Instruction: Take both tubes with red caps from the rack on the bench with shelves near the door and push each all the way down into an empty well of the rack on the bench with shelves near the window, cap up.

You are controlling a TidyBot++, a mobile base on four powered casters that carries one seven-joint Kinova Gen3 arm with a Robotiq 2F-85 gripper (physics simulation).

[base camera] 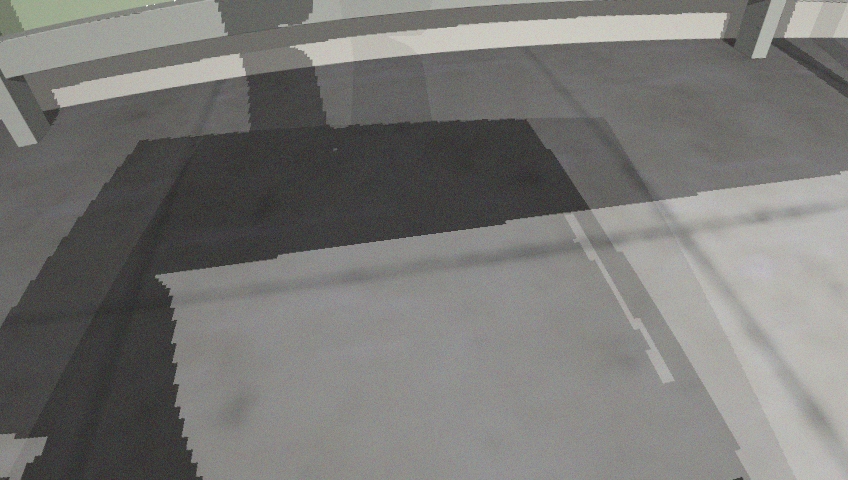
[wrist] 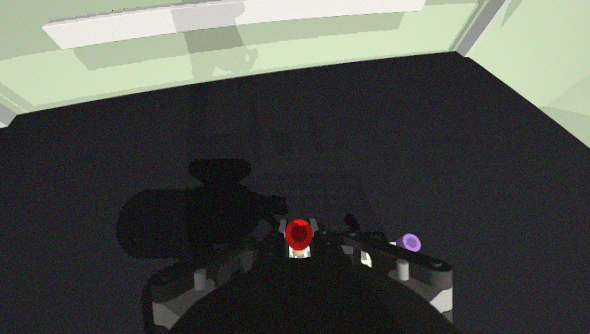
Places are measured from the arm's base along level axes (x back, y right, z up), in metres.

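Where they show: gripper, fingertip midpoint: point(wrist: 298, 229).
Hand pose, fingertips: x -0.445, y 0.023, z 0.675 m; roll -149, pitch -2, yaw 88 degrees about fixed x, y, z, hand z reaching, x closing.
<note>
Things, the pixels of their top centre, and the offset from my fingertips. "pt": a spot on its surface instead. Level surfaces: height alone.
- tube with a red cap, top centre: point(wrist: 300, 230) dx +0.011, dy +0.000, dz +0.044 m
- purple cap, top centre: point(wrist: 414, 244) dx +0.018, dy +0.129, dz -0.038 m
- rack, surface spot: point(wrist: 366, 258) pt dx +0.024, dy +0.095, dz -0.101 m
- dark bench top, surface height: dz -0.158 m
My gripper point(wrist: 298, 229) is at the bottom middle of the wrist view, shut on a tube with a red cap point(wrist: 299, 235). The cap faces the camera between the two fingertips, and the tube below it is mostly hidden. A purple cap point(wrist: 411, 242) shows to the right, just beyond the right finger linkage. Small white patches, likely of a rack point(wrist: 366, 258), show through and beside that linkage; the gripper hides the rest. Whether the held tube touches the rack cannot be told. The other red-capped tube does not show.
The dark bench top point(wrist: 450, 150) carries the arm's shadow. A white shelf board point(wrist: 310, 16) runs along the pale green wall behind it, with grey posts at both sides. In the base camera view, a bench frame with legs point(base camera: 767, 32) point(base camera: 17, 118) stands across the far floor.
</note>
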